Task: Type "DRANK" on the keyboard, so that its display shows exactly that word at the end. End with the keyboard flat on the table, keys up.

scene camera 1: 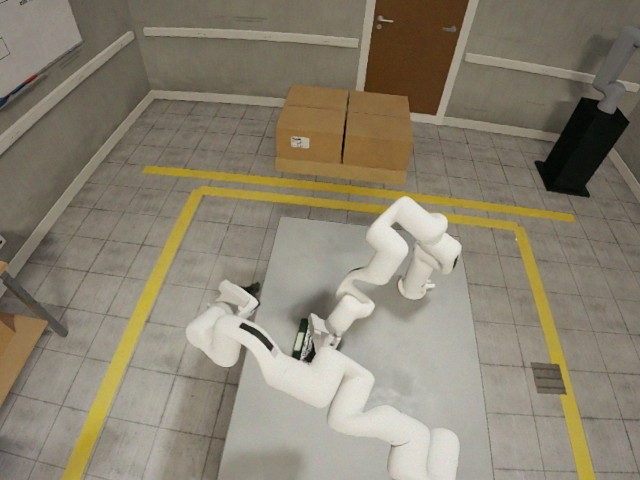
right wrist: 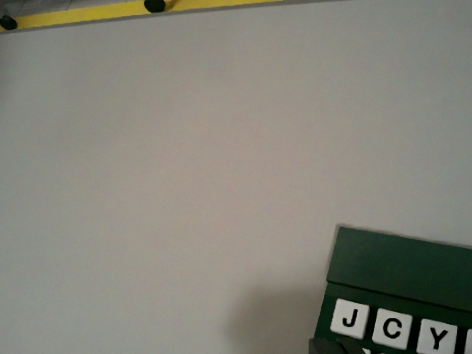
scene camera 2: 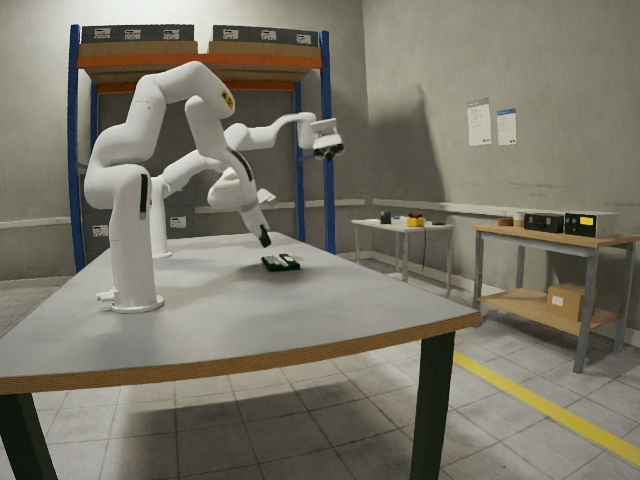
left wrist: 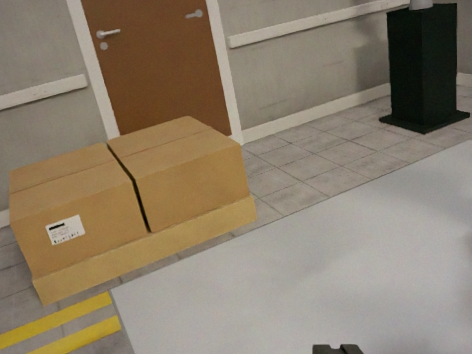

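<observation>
The dark green keyboard [scene camera 1: 302, 325] [scene camera 2: 289, 267] [right wrist: 400, 260] lies flat on the table, keys up. The right wrist view shows its corner with white keys J [right wrist: 350, 318], C [right wrist: 392, 328] and Y [right wrist: 436, 338]. Its pale display [scene camera 1: 298, 343] is too small to read in scene camera 1 and outside the right wrist view. My right gripper [scene camera 2: 265, 242] [right wrist: 335, 346] is shut and empty, its tips low over the keyboard's J-side end, hiding the keys below J; contact cannot be told. My left gripper [scene camera 1: 252, 288] [scene camera 2: 329, 152] [left wrist: 337, 349] is shut and empty, high and away from the keyboard.
The grey table [scene camera 1: 413, 351] [scene camera 2: 310, 310] [left wrist: 225, 310] [right wrist: 175, 175] carries both arm bases. In scene camera 1 the left arm crosses close beside the keyboard's near end. Cardboard boxes [scene camera 1: 343, 129] [left wrist: 130, 195] stand on the floor beyond the table.
</observation>
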